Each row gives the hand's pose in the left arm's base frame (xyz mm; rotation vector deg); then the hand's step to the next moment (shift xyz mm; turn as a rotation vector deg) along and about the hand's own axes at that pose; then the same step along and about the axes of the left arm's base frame.
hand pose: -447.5 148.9 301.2 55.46 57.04 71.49
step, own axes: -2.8 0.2 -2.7 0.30 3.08 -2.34
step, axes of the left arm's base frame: -2.8 -2.7 -0.4 -3.09 0.62 2.26
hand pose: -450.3 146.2 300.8 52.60 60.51 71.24
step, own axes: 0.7 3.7 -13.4 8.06 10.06 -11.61
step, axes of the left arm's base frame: -13.9 0.9 -0.2 -13.81 8.97 5.46
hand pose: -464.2 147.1 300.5 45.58 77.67 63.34
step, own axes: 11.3 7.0 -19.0 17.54 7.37 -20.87
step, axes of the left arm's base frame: -21.0 9.8 0.7 -23.58 15.49 -1.23
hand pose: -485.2 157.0 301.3 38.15 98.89 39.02
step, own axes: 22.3 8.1 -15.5 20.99 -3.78 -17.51
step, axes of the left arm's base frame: -19.4 20.0 -5.0 -22.16 10.84 -12.36
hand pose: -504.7 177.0 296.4 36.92 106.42 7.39
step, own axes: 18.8 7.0 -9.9 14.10 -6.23 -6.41
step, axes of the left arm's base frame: -10.8 17.2 -9.3 -11.44 3.00 -11.78
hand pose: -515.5 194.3 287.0 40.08 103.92 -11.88
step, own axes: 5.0 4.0 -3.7 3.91 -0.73 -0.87
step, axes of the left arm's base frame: -1.8 6.8 -2.4 -1.89 1.22 -3.40
